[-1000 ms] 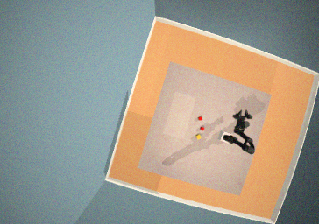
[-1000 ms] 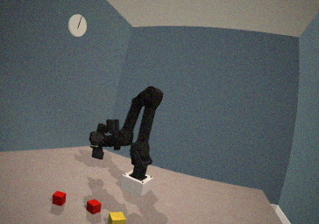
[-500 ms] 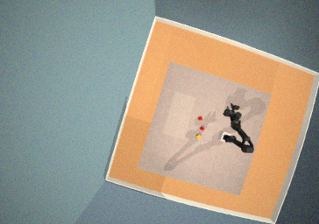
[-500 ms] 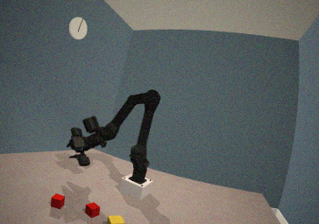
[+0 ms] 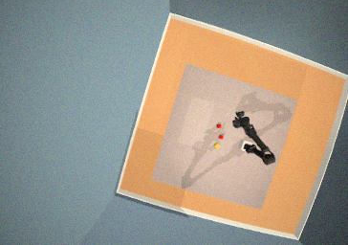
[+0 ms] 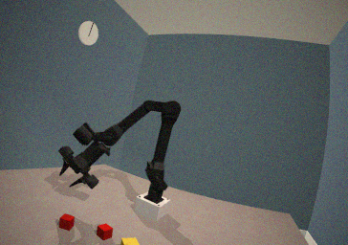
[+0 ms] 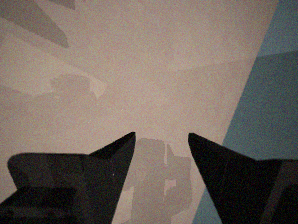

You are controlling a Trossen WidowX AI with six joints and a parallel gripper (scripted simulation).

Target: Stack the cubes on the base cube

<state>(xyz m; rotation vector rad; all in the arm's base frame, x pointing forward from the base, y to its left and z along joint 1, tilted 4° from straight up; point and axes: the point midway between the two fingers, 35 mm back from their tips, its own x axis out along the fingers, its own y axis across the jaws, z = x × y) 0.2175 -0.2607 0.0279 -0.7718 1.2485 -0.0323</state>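
Now: gripper tip 6 cm short of the yellow base cube, 36 cm to the right of it and 6 cm above it.
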